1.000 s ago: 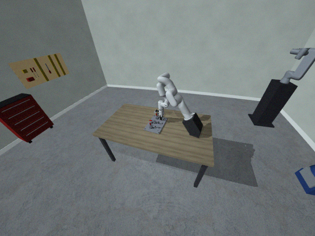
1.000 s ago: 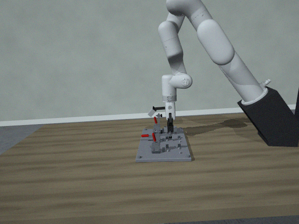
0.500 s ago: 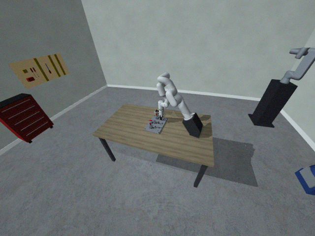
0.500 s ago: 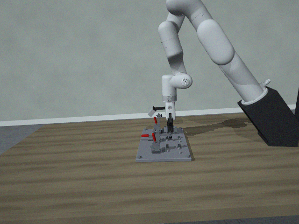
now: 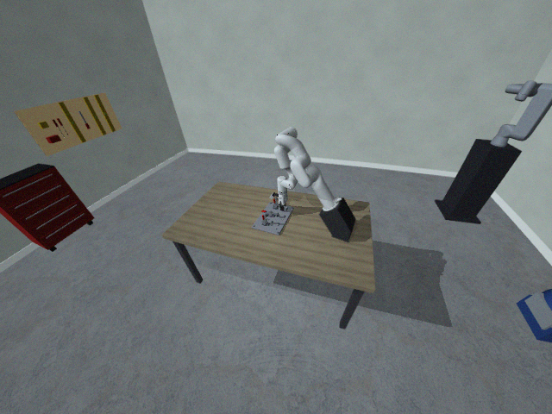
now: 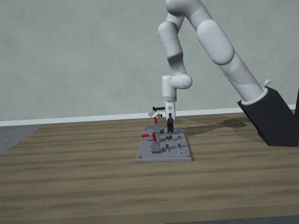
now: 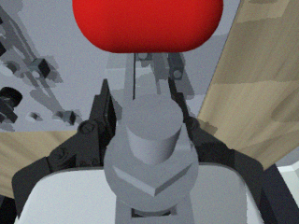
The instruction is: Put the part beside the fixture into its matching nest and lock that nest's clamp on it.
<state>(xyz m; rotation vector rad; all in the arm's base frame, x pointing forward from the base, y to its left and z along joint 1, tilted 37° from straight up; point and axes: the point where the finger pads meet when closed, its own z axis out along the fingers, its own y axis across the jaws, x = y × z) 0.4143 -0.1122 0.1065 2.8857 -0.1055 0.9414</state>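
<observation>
Now: the flat grey block 1 cm below my hand. Round my hand: grey fixture plate 6 cm ahead, 10 cm to the left, 4 cm below.
</observation>
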